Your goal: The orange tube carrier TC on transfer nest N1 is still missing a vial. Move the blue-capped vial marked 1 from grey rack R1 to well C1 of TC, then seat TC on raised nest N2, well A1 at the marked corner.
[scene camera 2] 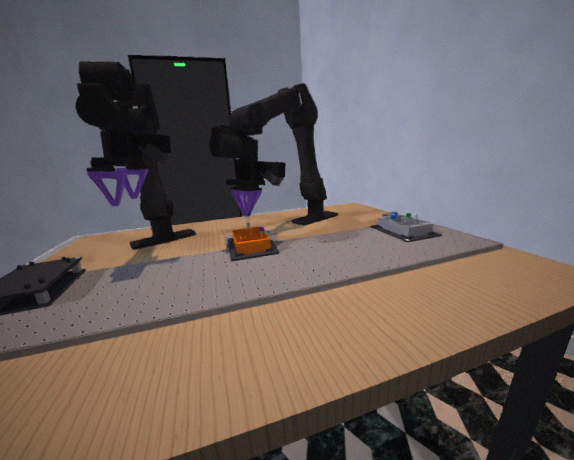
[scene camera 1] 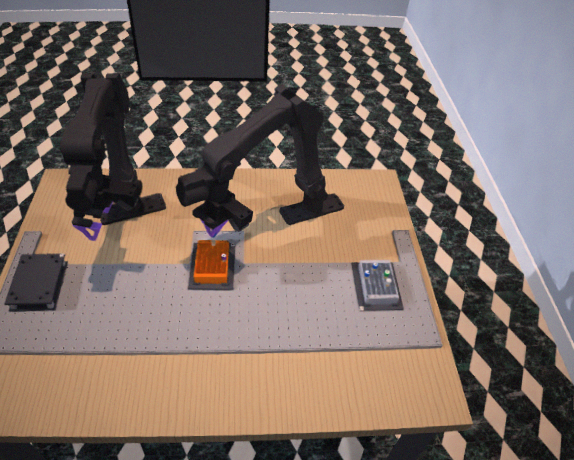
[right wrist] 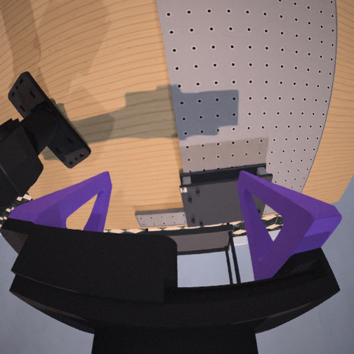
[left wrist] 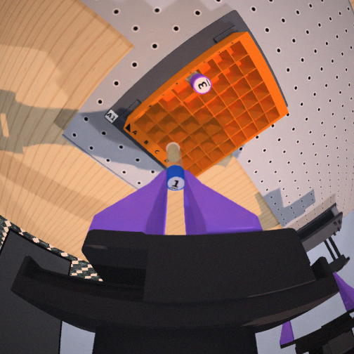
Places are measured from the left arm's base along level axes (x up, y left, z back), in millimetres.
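Where they show: left gripper, between the fingertips: (scene camera 2: 246, 215) (scene camera 1: 212, 234); right gripper, between the fingertips: (scene camera 2: 125, 202) (scene camera 1: 99, 226); left arm's base, origin of its link: (scene camera 2: 315, 218) (scene camera 1: 312, 209); right arm's base, origin of its link: (scene camera 2: 164, 239) (scene camera 1: 132, 209).
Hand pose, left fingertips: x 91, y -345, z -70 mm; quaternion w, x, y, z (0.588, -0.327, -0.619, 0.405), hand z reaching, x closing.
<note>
Each offset is from my left fingertips to the top centre of the thing. Level surfaces: height alone.
My left gripper (scene camera 1: 213, 235) (scene camera 2: 247, 215) (left wrist: 175, 177) is shut on the blue-capped vial marked 1 (left wrist: 175, 179). The vial hangs upright, its lower end over the lettered edge of the orange carrier TC {dx -41, dy -19, dz -43 mm} (scene camera 1: 211, 276) (scene camera 2: 252, 245) (left wrist: 283, 106); whether its tip is inside a well I cannot tell. TC sits on the dark transfer nest N1 {dx -66, dy -18, dz -43 mm} (scene camera 1: 196, 285) (scene camera 2: 240, 256) (left wrist: 172, 61), with a purple-capped vial marked 3 {dx -23, dy +10, dz -62 mm} (scene camera 1: 223, 256) (left wrist: 201, 84) in it. My right gripper (scene camera 2: 125, 201) (right wrist: 174, 177) is open and empty, high at the left of the scene views. Raised nest N2 {dx -32, dy -472, dz +62 mm} (scene camera 1: 35, 280) (scene camera 2: 37, 280) (right wrist: 215, 202) is at the far left.
Grey rack R1 {dx -44, dy +373, dz -273 mm} (scene camera 1: 382, 300) (scene camera 2: 420, 230) stands at the right with several capped vials, blue and green ones among them. A perforated grey plate {dx -78 mm} (scene camera 1: 300, 320) (scene camera 2: 320, 260) runs under the nests. The left arm's base (right wrist: 50, 120) shows in the right wrist view.
</note>
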